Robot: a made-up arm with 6 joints.
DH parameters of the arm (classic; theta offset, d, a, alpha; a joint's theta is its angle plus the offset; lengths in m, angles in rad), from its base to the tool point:
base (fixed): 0 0.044 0 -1.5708
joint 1: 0 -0.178 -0.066 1.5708
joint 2: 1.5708 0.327 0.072 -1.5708
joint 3: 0 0.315 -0.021 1.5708
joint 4: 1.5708 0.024 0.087 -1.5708
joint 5: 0 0.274 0.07 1.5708
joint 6: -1.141 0 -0.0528 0
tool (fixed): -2.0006 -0.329 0 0
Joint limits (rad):
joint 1: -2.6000..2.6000
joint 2: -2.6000..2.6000
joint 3: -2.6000..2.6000
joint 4: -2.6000..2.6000
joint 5: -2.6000..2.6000
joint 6: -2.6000..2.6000
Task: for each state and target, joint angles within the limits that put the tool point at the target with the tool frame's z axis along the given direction. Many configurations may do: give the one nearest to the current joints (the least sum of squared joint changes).
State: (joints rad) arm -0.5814 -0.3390 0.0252 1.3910 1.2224 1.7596
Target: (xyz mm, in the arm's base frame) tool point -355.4 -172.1 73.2 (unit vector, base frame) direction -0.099 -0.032 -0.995
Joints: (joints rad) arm -1.4192 -0.6925 0.0570 0.7215 1.6609 1.7727
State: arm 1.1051 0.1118 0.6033 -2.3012 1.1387 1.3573
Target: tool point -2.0 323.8 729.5 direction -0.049 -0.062 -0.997
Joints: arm 0.8954 -0.6014 0.5701 -2.3421 1.9350 1.0809
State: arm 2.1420 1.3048 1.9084 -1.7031 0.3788 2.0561
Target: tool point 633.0 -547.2 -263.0 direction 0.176 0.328 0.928
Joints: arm 2.5759 0.6076 1.7712 -1.0116 0.7035 2.0669
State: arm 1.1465 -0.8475 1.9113 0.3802 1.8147 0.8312
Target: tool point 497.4 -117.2 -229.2 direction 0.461 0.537 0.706
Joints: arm 1.7241 -1.3533 1.5180 0.5042 2.2333 0.5465
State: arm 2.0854 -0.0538 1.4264 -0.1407 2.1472 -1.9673
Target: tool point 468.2 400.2 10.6 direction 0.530 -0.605 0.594
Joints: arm 1.9749 -0.4849 2.2293 -0.7257 2.6000 -2.3291
